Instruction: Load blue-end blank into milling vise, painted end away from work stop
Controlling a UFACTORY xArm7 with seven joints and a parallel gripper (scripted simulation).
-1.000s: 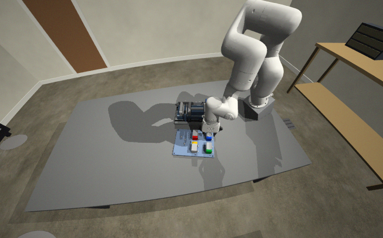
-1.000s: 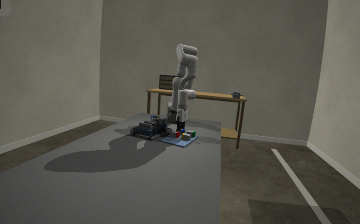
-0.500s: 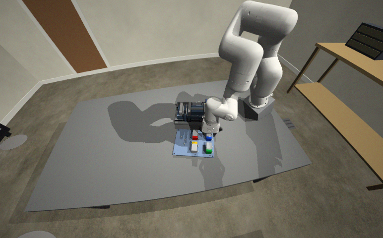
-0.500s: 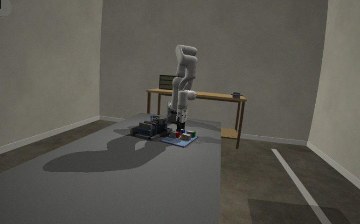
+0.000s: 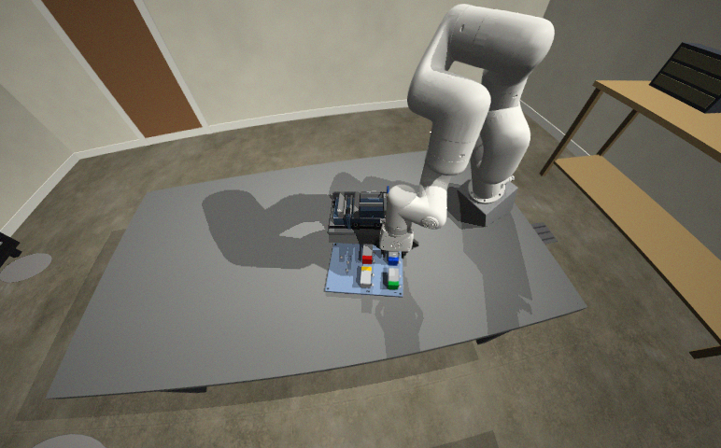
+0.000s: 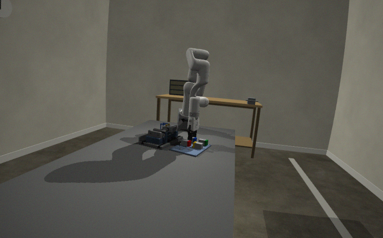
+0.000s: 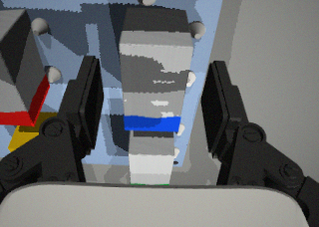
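Right now the blue-ended blank is 20 mm below my hand. Also, from my hand: yellow-ended blank: 100 mm ahead, 70 mm to the left, 20 mm below; then red-ended blank: 90 mm ahead, 20 mm to the right, 20 mm below; then green-ended blank: 10 mm ahead, 90 mm to the left, 20 mm below.
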